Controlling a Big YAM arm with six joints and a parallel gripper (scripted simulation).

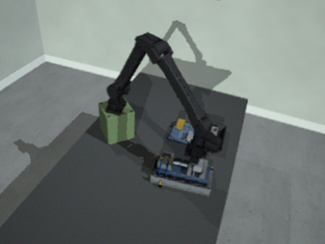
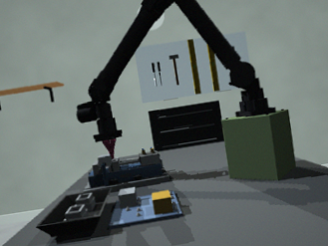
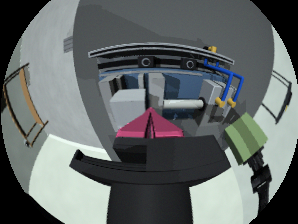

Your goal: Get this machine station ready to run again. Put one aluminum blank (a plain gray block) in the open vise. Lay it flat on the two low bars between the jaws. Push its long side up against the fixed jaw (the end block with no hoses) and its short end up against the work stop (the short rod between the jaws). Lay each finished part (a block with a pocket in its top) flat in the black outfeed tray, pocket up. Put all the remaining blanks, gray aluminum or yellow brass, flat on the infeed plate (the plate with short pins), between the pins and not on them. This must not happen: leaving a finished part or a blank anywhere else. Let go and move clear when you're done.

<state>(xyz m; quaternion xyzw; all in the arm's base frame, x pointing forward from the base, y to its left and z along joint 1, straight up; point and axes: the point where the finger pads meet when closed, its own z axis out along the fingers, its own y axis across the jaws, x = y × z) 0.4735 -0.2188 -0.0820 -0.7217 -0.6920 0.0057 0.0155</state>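
The gray aluminum blank is 3 cm ahead of my hand and 1 cm below it. From my hand the other things lie so: vise (4 cm behind, 7 cm below); yellow brass blank (11 cm behind, 39 cm to the left, 8 cm below).
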